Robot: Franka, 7 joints.
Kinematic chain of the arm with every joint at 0, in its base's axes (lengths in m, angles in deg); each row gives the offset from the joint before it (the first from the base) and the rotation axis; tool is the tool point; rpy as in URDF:
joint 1: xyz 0 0 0.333 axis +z
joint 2: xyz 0 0 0 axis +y
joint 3: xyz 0 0 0.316 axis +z
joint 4: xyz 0.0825 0 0 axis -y
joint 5: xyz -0.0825 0 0.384 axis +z
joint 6: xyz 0 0 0 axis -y
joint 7: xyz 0.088 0 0 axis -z
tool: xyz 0 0 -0.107 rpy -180 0 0
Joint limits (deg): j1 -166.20..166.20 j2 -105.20..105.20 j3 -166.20..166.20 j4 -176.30..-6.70 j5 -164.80..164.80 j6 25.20..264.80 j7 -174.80..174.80
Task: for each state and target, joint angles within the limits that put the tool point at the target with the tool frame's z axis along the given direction. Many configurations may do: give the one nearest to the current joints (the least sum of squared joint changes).
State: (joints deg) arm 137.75 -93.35 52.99 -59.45 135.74 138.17 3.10
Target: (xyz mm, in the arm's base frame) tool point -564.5 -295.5 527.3 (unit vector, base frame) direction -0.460 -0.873 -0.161
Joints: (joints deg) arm 96.31 -63.76 77.79 -109.73 141.53 100.66 3.10
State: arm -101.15 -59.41 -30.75 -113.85 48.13 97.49 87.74
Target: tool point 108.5 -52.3 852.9 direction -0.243 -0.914 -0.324
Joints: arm -130.03 -83.77 9.00 -118.99 26.86 106.66 87.74
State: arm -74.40 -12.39 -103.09 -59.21 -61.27 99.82 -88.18
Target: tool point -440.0 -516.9 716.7 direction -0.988 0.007 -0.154
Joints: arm -82.06 25.83 -64.66 -73.57 -47.46 139.92 -88.18
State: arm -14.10 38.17 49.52 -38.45 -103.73 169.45 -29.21
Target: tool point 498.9 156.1 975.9 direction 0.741 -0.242 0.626
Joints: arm -18.93 9.26 42.37 -50.59 -120.06 149.27 -29.21
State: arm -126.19 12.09 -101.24 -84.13 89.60 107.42 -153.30
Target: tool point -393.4 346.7 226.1 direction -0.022 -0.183 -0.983
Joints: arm -150.41 53.51 -76.43 -124.76 66.55 109.24 -153.30
